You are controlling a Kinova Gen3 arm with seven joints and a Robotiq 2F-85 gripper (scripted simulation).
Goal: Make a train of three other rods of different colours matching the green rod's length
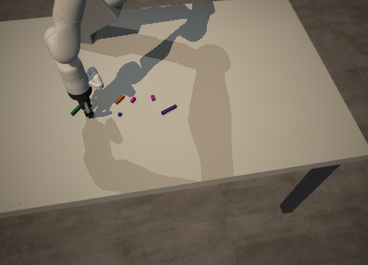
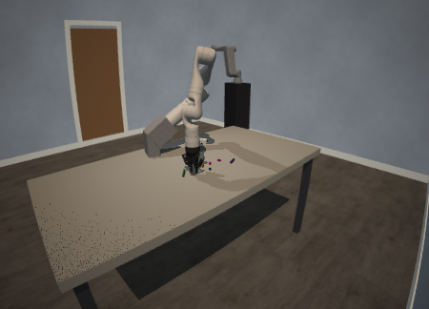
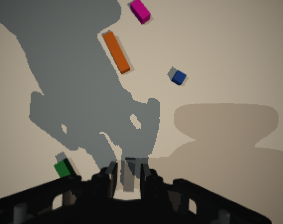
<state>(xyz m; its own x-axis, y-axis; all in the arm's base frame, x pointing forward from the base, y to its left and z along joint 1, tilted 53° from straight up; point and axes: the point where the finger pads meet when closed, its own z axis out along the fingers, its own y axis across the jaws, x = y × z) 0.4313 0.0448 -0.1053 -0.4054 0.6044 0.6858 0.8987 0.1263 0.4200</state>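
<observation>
My hand is 2 cm above the grey rod. From my hand the other things lie so: orange rod (6 cm behind, 10 cm to the left, 2 cm below); then green rod (3 cm behind, 4 cm to the right, 2 cm below); then blue rod (11 cm to the left, 2 cm below).
</observation>
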